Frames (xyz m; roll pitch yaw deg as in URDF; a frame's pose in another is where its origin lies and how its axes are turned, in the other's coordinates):
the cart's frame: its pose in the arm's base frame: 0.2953 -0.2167 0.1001 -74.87 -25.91 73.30
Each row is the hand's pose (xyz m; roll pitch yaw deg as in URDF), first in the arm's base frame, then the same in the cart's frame.
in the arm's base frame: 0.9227 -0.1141 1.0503 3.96 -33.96 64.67
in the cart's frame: 0.6658 -0.8567 -0.3603 74.10 4.73 -9.92
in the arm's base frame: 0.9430 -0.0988 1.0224 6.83 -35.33 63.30
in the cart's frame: 0.6720 -0.8278 -0.3837 76.04 5.31 -11.60
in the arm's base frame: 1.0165 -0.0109 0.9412 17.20 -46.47 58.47
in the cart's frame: 0.7312 -0.7246 -0.4584 82.24 4.35 -23.32
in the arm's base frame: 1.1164 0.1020 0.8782 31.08 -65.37 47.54
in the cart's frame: 0.8268 -0.6287 -0.5498 86.15 0.24 -42.71
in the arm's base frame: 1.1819 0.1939 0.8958 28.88 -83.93 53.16
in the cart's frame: 0.9306 -0.6084 -0.5930 90.84 -10.78 -57.78
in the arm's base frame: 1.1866 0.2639 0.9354 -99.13 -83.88 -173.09
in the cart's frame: 1.0094 -0.6099 -0.5764 98.28 -19.43 -65.17
